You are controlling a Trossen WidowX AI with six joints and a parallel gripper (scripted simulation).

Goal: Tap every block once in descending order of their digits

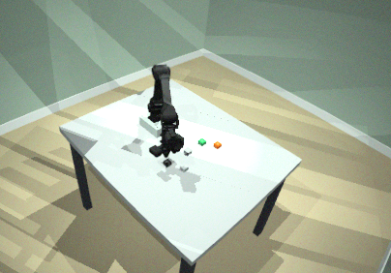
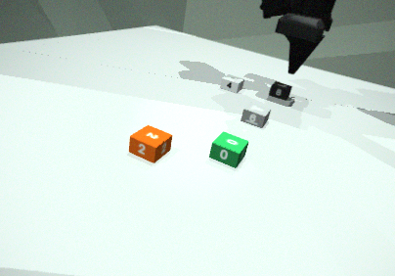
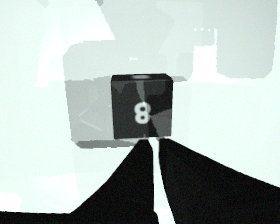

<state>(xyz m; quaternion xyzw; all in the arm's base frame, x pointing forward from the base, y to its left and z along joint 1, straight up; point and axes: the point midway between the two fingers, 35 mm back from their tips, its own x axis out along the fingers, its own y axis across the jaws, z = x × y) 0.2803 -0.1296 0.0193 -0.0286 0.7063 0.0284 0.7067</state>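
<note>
My gripper tip is now 3 cm above the black block marked 8 and 1 cm short of it. The rest, counted from my gripper tip: grey block: 15 cm to the left, 3 cm below; white block: 8 cm ahead, 5 cm to the left, 3 cm below; green block marked 0: 26 cm to the left, 3 cm below, 1 cm behind.
</note>
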